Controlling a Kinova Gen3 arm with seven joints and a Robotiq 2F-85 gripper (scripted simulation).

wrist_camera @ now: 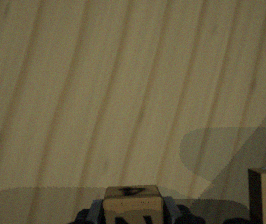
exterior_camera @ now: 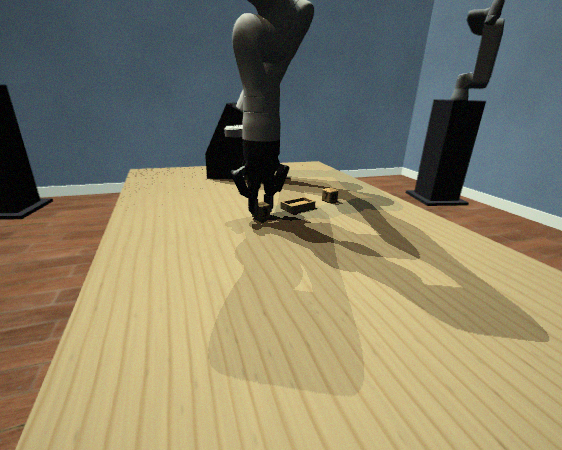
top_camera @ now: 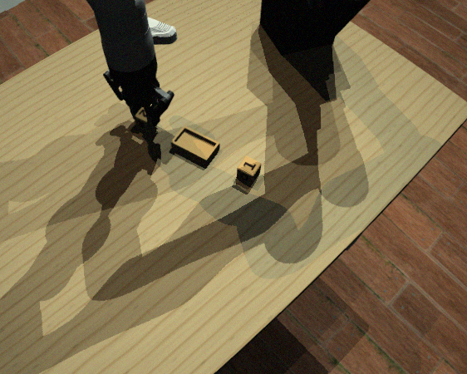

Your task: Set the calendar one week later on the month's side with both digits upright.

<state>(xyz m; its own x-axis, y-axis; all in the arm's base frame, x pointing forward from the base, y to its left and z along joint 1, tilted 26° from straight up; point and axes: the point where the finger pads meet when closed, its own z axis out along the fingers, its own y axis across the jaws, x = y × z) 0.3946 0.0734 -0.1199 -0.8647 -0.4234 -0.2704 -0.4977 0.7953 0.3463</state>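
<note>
My gripper is now 9 cm to the right of the wooden tray, 5 cm past it and 2 cm above it. The rest, counted from my hand: cube 1 cm below.
</note>
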